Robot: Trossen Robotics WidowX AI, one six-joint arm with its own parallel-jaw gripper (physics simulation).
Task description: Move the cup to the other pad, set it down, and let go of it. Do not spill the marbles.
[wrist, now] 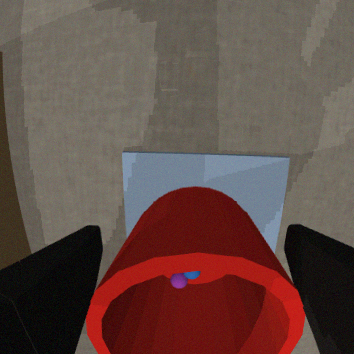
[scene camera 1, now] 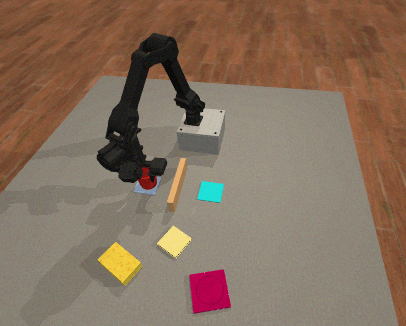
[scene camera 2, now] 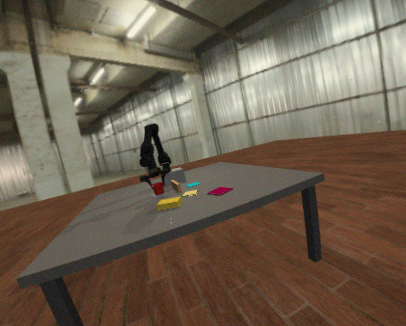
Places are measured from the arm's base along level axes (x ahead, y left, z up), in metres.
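Pixels of known places: gripper, between the fingertips: (wrist: 195,238) (scene camera 1: 144,181) (scene camera 2: 158,187); arm's base, origin of its link: (scene camera 1: 193,120).
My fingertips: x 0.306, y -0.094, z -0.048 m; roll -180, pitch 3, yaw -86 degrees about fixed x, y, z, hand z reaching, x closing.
Note:
Ahead of a thing's pixels: the offset from my fingertips to its top centre. "pt": to the spot under its first point.
The red cup @(dx -0.028, dy -0.003, dz +0.023 m) (scene camera 1: 147,181) (scene camera 2: 158,188) (wrist: 195,220) stands upright on the light blue pad @(dx -0.023, dy -0.007, dz -0.049 m) (scene camera 1: 142,190) (wrist: 165,172). My gripper (scene camera 1: 146,179) (scene camera 2: 158,185) (wrist: 195,238) is shut on the cup, with one finger against each side near the rim. In the wrist view a purple marble @(dx -0.048, dy +0.003, dz -0.032 m) (wrist: 179,281) and a blue marble @(dx -0.041, dy -0.003, dz -0.032 m) (wrist: 192,275) show inside the cup; the rest of its floor is hidden by the near wall. A cyan pad @(dx -0.046, dy +0.229, dz -0.049 m) (scene camera 1: 211,192) (scene camera 2: 193,184) lies flat on the far side of the wooden bar from the cup.
The upright orange wooden bar @(pt dx -0.009, dy +0.121, dz +0.000 m) (scene camera 1: 177,185) (scene camera 2: 175,186) stands between the two pads. A pale yellow square @(pt dx +0.175, dy +0.169, dz -0.042 m) (scene camera 1: 174,242) (scene camera 2: 190,193), a yellow sponge @(dx +0.277, dy +0.037, dz -0.022 m) (scene camera 1: 119,263) (scene camera 2: 169,203) and a magenta square @(pt dx +0.286, dy +0.311, dz -0.044 m) (scene camera 1: 210,291) (scene camera 2: 220,191) lie farther from the grey base box (scene camera 1: 199,142).

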